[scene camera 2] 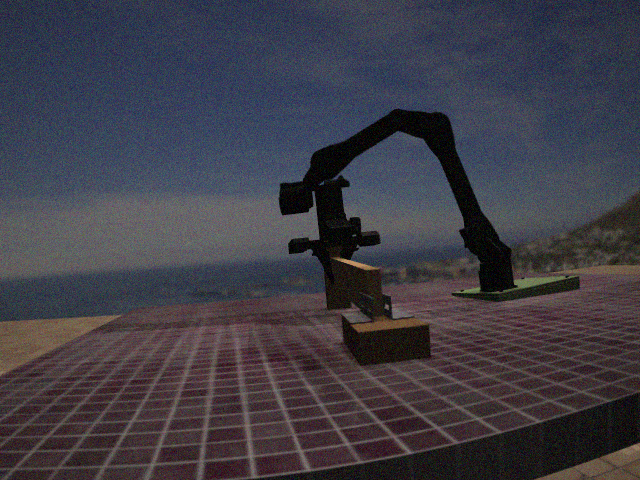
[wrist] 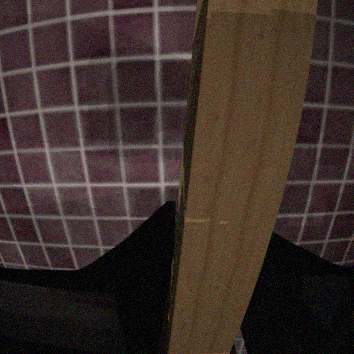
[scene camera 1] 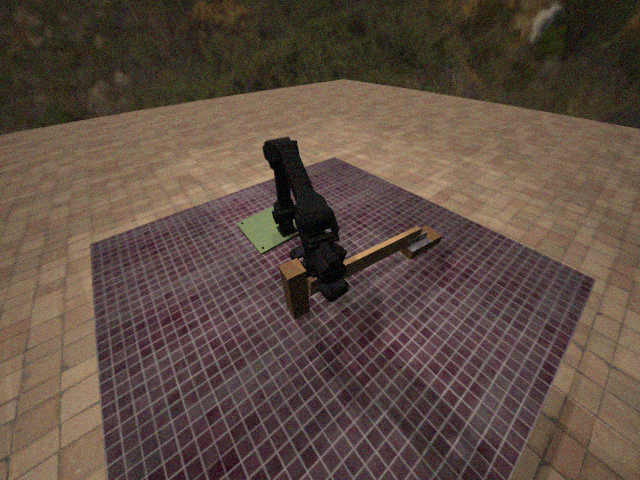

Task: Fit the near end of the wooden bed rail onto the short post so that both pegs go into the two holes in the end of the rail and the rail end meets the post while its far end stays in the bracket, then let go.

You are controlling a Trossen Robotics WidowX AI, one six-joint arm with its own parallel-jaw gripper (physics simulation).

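Places are measured from the arm's base along level axes (x ahead, y left, z up), in metres.
Pixels of known places: gripper, between the fingertips: (scene camera 1: 318,287); arm's base, origin of its link: (scene camera 2: 498,289) (scene camera 1: 287,229).
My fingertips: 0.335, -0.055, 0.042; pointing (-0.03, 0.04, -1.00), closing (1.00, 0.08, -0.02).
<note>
Ahead of a thing's pixels: the offset from my fingertips to its middle, as dx, dy, dz. "*": to the spot under its first point. Level surfaces: height alone.
The wooden bed rail @(-0.003, +0.190, +0.017) (scene camera 1: 379,251) (scene camera 2: 364,284) (wrist: 240,150) runs from the bracket toward the short post. Its far end sits between the metal sides of the bracket @(-0.005, +0.406, -0.021) (scene camera 1: 422,245) (scene camera 2: 366,304). The short wooden post @(* +0.021, -0.079, +0.054) (scene camera 1: 295,294) (scene camera 2: 337,297) stands upright. In scene view 1, the rail's near end appears right at the post's side face, its top a little below the post's top; any small gap there cannot be judged. The pegs and holes are hidden. My gripper (scene camera 1: 319,281) (scene camera 2: 338,264) (wrist: 194,209) is shut on the rail near the post, with a finger on each side.
The bracket is mounted on a low wooden block @(-0.005, +0.437, -0.040) (scene camera 1: 434,237) (scene camera 2: 392,342). The arm's green base plate (scene camera 1: 258,235) (scene camera 2: 547,283) lies behind the post in scene view 1. The post, block and base plate stand on a purple tiled surface @(dz -0.058) (scene camera 1: 330,392) (scene camera 2: 206,392).
</note>
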